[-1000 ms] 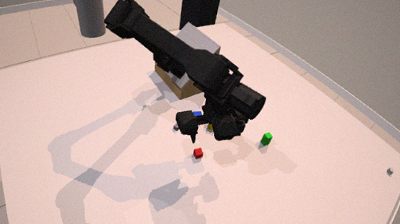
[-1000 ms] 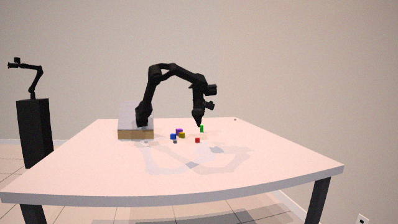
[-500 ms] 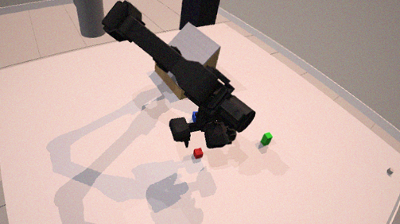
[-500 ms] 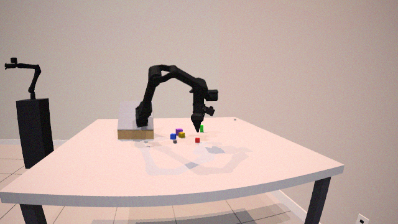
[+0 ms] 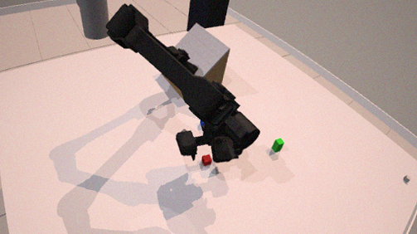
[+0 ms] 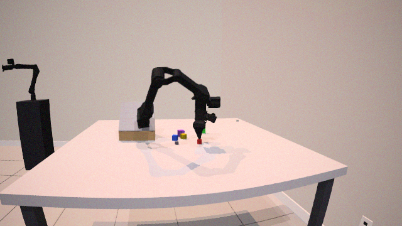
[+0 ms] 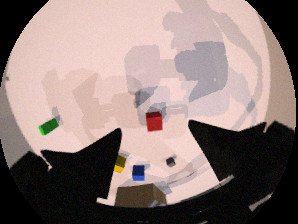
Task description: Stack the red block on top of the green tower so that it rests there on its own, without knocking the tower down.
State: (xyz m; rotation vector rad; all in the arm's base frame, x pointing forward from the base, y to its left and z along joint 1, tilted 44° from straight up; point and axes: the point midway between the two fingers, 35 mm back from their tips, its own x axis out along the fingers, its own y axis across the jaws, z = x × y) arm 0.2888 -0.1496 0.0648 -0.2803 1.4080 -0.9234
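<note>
My gripper tip is 20 mm above the red block. Round my gripper tip: small grey cube: 130 mm behind, 10 mm to the left, 30 mm below; then blue block: 120 mm behind, 100 mm to the left, 20 mm below; then yellow block: 60 mm behind, 120 mm to the left, 20 mm below.
</note>
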